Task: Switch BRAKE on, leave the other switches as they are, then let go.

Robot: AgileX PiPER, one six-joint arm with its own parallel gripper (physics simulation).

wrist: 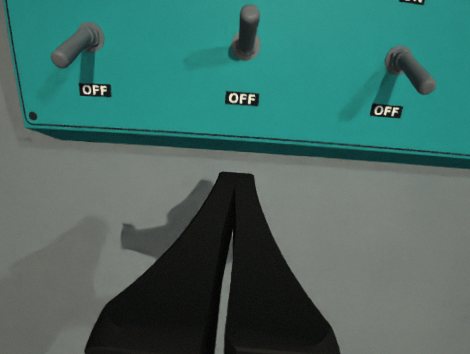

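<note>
A teal switch panel point(165, 112) fills the upper part of the view. Three grey toggle levers stand on it: the left lever point(75, 46) leans down and left toward its OFF label, the middle lever point(248, 27) points up, away from its OFF label, and the right lever point(415, 74) leans down and right. Name labels do not show, so which one is BRAKE cannot be told. My gripper point(235, 190) is shut and empty, its tips below the panel's lower edge and under the middle lever, touching no lever.
The grey surface point(375, 240) lies below the panel, with the gripper's shadow point(155, 235) on it at the left. Part of an ON label point(412, 1) shows at the top right. A dark screw point(33, 116) marks the panel's lower left corner.
</note>
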